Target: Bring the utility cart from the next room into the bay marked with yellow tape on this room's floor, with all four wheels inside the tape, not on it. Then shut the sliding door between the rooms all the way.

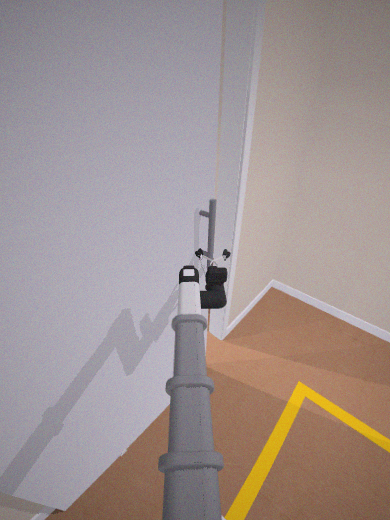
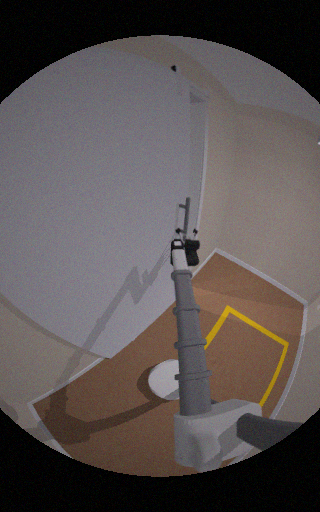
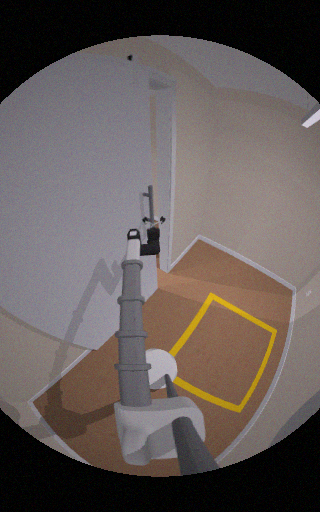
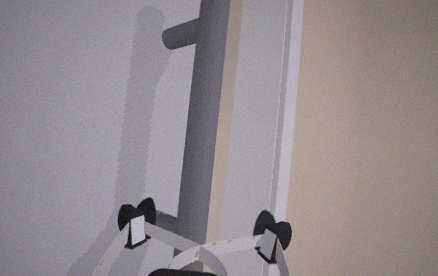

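Seen in the pictures: gripper, fingertip midpoint: [image 1: 212,250] [image 2: 185,229] [image 3: 153,217] [image 4: 206,220]; robot's base, link origin: [image 2: 170,378] [image 3: 155,367].
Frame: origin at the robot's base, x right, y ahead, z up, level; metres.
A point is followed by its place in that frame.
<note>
The sliding door [image 1: 100,175] {y 0.631, x -0.204, z 1.413 m} [image 2: 90,175] {y 0.542, x -0.290, z 1.479 m} [image 3: 75,175] {y 0.635, x -0.200, z 1.440 m} [image 4: 65,100] {y 0.835, x -0.004, z 1.130 m} is a large pale grey panel. A narrow tan strip shows between its edge and the door frame [image 1: 239,100] {y 1.215, x 0.239, z 1.607 m} [image 3: 165,150] {y 1.217, x 0.236, z 1.450 m} [image 4: 255,100] {y 1.234, x 0.218, z 1.229 m}, so it stands slightly open. Its dark grey bar handle [image 1: 212,225] {y 0.845, x 0.099, z 1.178 m} [image 2: 187,212] {y 0.847, x 0.101, z 1.181 m} [image 3: 151,200] {y 0.848, x 0.103, z 1.182 m} [image 4: 202,125] {y 0.845, x 0.097, z 1.123 m} is upright. My gripper [image 1: 213,253] {y 0.888, x 0.111, z 1.038 m} [image 2: 186,231] {y 0.888, x 0.111, z 1.038 m} [image 3: 153,219] {y 0.888, x 0.111, z 1.038 m} [image 4: 206,220] {y 0.888, x 0.111, z 1.038 m} is open at the handle's lower part, its fingertips spread either side of the bar and apart from it. The yellow tape [image 1: 265,460] {y 0.376, x 0.413, z -0.027 m} [image 2: 257,325] {y 0.421, x 1.149, z -0.027 m} [image 3: 242,312] {y 0.424, x 1.143, z -0.027 m} marks the bay. The utility cart does not show.
My telescoping arm [image 1: 190,420] {y 0.215, x 0.002, z 1.158 m} [image 2: 190,325] {y 0.216, x 0.004, z 1.158 m} [image 3: 132,320] {y 0.204, x 0.011, z 1.158 m} reaches toward the door. A round white disc [image 2: 164,380] {y -0.005, x -0.061, z 0.187 m} [image 3: 162,368] {y -0.003, x 0.073, z 0.187 m} is low beside the arm, near the tape. Beige walls with white skirting [image 1: 330,307] {y 1.437, x 1.356, z 0.049 m} [image 2: 260,275] {y 1.204, x 1.592, z 0.001 m} [image 3: 245,260] {y 1.214, x 1.585, z 0.011 m} stand behind and beside the bay.
</note>
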